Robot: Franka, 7 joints.
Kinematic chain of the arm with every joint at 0, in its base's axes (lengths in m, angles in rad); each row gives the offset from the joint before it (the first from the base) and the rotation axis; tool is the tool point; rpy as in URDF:
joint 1: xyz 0 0 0.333 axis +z
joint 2: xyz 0 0 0 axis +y
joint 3: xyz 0 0 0.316 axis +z
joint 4: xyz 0.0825 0 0 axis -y
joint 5: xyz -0.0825 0 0.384 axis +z
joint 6: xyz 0 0 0 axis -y
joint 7: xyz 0.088 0 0 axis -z
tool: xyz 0 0 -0.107 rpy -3.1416 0 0
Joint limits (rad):
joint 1: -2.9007..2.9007
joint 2: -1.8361..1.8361
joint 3: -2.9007..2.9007
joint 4: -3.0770..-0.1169
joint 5: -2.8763..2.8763
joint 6: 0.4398..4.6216
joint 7: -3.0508..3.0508
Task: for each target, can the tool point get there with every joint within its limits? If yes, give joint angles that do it. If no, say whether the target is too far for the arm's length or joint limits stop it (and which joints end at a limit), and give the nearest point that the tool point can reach.
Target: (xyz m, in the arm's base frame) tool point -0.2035 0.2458 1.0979
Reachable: yes | joints 1.8698 0.0128 0.1232 -0.6599 -1.2900 3.1572 -0.0295
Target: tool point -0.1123 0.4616 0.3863
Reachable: yes | joints -0.0457 -0.0949 1.5810 -2.4350 1.8857 1.2498 1.4030
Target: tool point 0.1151 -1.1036 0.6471
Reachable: no: too far | nearest point 0.0856 -0.8210 0.5667 | short by 0.295 m
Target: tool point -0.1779 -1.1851 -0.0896
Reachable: no: too far | nearest point -0.1201 -0.8001 0.0477 | short by 0.413 m
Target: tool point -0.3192 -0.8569 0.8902
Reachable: no: too far | nearest point -0.2557 -0.6865 0.7794 | short by 0.213 m
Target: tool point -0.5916 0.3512 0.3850
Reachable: yes | joints -1.0037 -1.3437 -2.2069 -0.6559 0.9770 0.7570 0.5855
